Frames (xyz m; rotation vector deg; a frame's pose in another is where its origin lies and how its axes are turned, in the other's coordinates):
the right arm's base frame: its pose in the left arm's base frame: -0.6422 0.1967 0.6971 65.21 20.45 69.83
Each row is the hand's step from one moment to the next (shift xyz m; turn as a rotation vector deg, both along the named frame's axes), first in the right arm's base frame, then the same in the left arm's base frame.
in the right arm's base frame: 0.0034 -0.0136 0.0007 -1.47 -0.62 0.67
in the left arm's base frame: 0.0093 0.0038 -0.0099 0.30 -1.55 -0.71
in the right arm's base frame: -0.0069 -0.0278 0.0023 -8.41 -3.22 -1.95
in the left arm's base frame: 0.0144 -0.0048 -0.0244 -2.81 -6.06 -6.35
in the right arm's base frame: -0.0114 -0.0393 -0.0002 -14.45 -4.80 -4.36
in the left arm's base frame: 0.0172 -0.0065 -0.0366 -5.99 -9.97 -10.75
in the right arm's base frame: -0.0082 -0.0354 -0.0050 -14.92 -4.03 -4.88
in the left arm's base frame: 0.0127 -0.0017 -0.0344 -6.97 -10.19 -10.50
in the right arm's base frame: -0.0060 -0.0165 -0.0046 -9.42 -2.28 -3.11
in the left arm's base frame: 0.0034 -0.0015 -0.0178 -4.57 -6.44 -6.42
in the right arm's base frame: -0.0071 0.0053 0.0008 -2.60 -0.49 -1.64
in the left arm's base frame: -0.0049 -0.0070 0.0024 -1.92 -1.41 -2.00
